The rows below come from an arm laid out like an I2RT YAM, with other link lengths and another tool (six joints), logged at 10 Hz.
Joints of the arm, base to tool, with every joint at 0 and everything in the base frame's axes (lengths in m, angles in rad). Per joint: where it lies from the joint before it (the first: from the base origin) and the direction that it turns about. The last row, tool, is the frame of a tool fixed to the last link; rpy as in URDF.
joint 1: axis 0 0 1 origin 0 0 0.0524
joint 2: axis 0 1 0 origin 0.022 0.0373 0.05
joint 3: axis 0 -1 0 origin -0.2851 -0.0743 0
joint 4: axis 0 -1 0 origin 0.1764 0.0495 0.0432
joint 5: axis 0 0 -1 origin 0.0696 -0.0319 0.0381
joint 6: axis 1 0 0 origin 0.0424 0 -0.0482
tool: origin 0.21 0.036 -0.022 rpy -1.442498 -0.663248 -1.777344
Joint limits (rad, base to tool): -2.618..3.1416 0..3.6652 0..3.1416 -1.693..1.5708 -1.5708..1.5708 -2.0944..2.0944
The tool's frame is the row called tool.
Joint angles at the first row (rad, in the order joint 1, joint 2, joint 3, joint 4, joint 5, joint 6):
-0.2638, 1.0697, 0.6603, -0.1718, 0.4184, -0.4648
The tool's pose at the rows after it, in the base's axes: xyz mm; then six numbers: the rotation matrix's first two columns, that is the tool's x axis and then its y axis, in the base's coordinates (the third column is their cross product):
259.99 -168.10 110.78 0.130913 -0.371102 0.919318 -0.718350 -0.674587 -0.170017
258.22 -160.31 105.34 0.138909 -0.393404 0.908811 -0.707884 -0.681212 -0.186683
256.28 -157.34 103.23 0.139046 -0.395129 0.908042 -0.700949 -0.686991 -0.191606
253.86 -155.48 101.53 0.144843 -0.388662 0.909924 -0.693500 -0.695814 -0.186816
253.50 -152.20 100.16 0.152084 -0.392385 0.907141 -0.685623 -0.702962 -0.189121
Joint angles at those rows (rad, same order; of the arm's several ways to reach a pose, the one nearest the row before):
-0.2639, 1.0420, 0.6294, -0.1568, 0.3895, -0.4612
-0.2638, 1.0304, 0.6202, -0.1732, 0.3623, -0.4477
-0.2638, 1.0146, 0.6034, -0.1688, 0.3525, -0.4493
-0.2638, 0.9991, 0.5886, -0.1656, 0.3461, -0.4608
-0.2639, 0.9940, 0.5875, -0.1731, 0.3332, -0.4633

